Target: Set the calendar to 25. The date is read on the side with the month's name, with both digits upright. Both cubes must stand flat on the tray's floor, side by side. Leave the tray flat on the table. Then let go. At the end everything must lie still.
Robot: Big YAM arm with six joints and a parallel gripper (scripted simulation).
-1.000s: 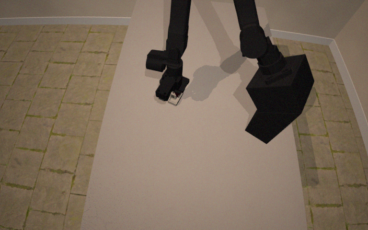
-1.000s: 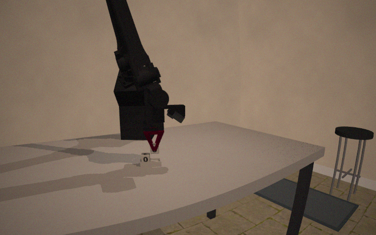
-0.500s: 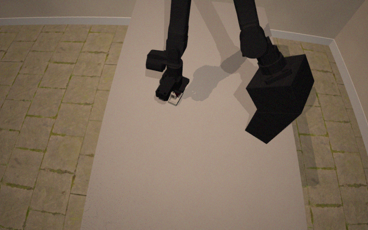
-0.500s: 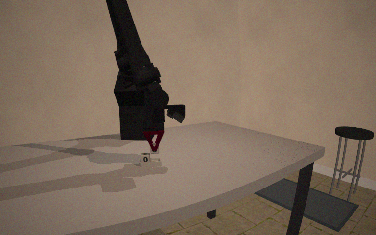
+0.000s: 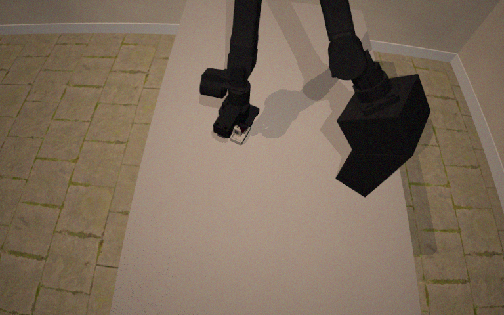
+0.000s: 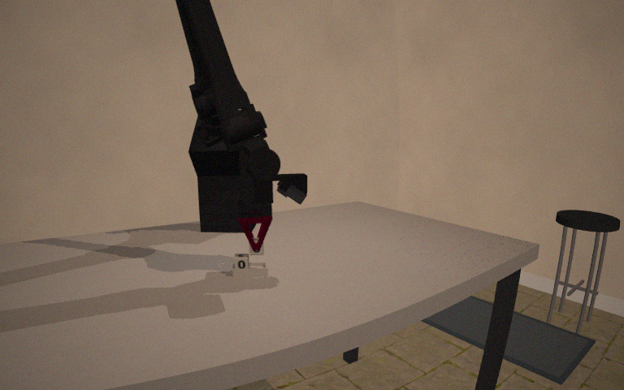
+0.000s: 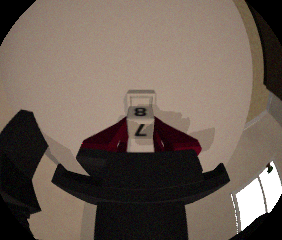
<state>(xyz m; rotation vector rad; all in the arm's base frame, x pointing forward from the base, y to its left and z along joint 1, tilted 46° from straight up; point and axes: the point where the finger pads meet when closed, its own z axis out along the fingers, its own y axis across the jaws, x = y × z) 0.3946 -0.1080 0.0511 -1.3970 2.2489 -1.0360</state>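
The pale tray is 1 cm behind my hand, 1 cm to the right of it and 5 cm below it.
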